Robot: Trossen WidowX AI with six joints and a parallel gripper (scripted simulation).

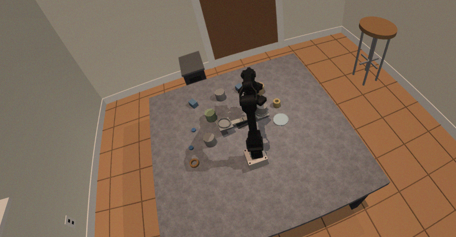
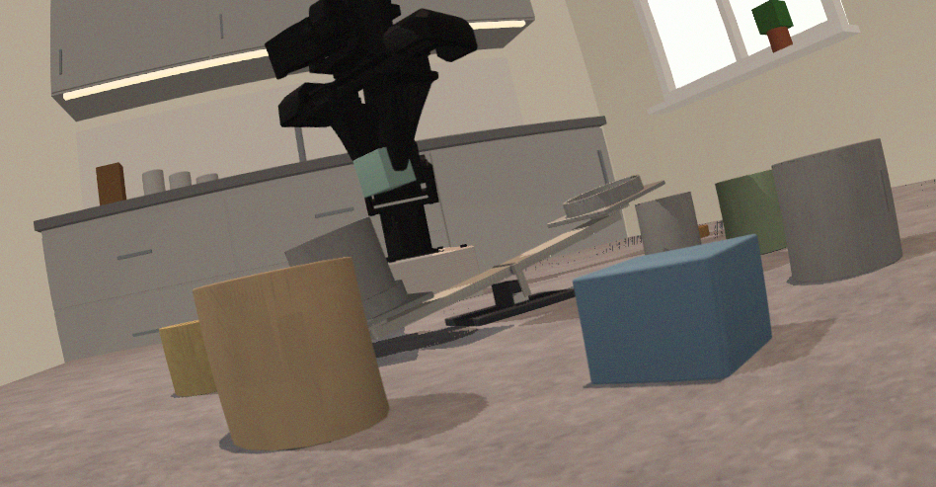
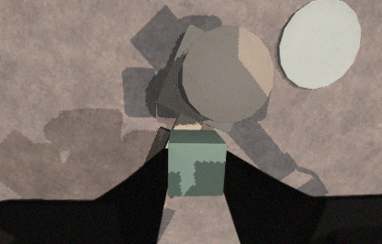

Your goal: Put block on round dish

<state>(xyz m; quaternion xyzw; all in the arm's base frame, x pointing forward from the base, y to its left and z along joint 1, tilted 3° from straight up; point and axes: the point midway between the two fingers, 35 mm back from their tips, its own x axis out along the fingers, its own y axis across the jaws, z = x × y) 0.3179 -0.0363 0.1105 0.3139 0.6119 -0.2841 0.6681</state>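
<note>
Now: the pale round dish 16 cm to the right of my gripper tip, 12 cm below it and 7 cm behind it. The rest, counted from my gripper tip: teal block (right at my gripper tip); green cylinder (28 cm to the left, 9 cm below, 6 cm ahead).
</note>
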